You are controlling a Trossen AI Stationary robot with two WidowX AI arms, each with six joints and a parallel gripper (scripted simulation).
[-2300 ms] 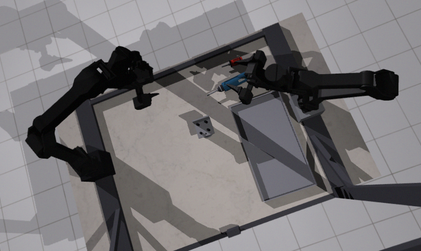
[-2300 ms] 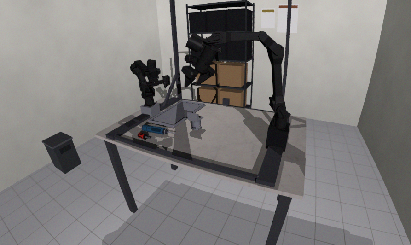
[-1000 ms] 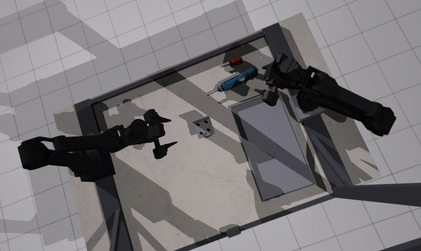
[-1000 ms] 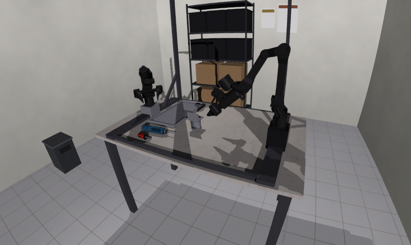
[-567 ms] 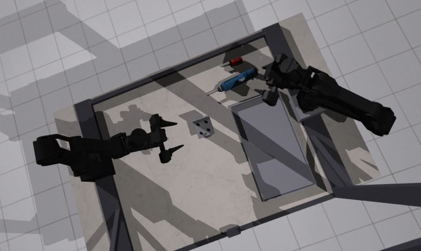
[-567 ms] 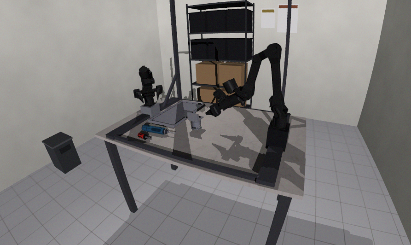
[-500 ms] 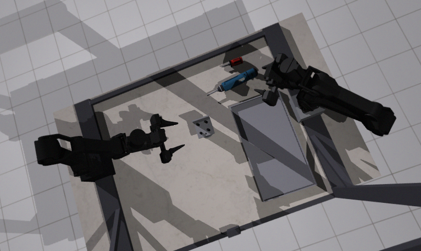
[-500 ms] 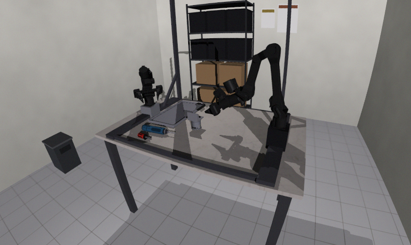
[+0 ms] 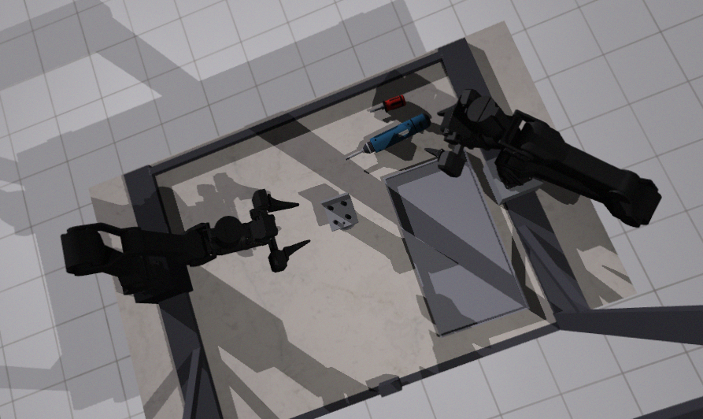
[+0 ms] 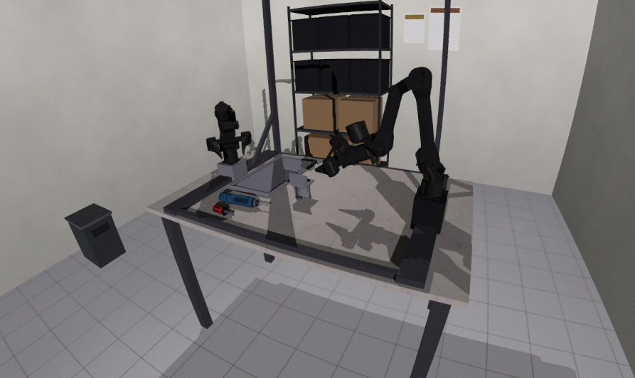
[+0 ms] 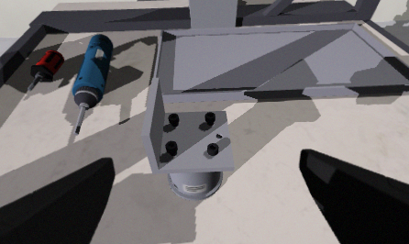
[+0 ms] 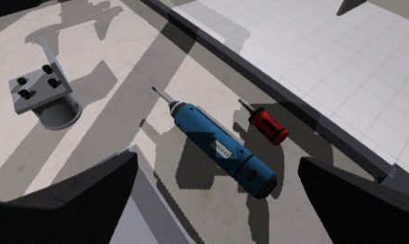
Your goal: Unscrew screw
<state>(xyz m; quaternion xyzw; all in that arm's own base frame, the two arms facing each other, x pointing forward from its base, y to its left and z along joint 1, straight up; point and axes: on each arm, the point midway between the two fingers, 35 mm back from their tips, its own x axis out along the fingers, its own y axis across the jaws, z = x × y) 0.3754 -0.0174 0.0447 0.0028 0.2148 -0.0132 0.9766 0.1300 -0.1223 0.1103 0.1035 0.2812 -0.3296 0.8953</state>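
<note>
Now: the screw 90 mm to the right of my left hand and 90 mm below it. From my left hand the other things lie so: grey bracket (110 mm to the right, 80 mm below, 10 mm ahead); then bit (180 mm to the right, 160 mm ahead, 140 mm below); then joint module (130 mm below, 110 mm to the right, 10 mm ahead).
</note>
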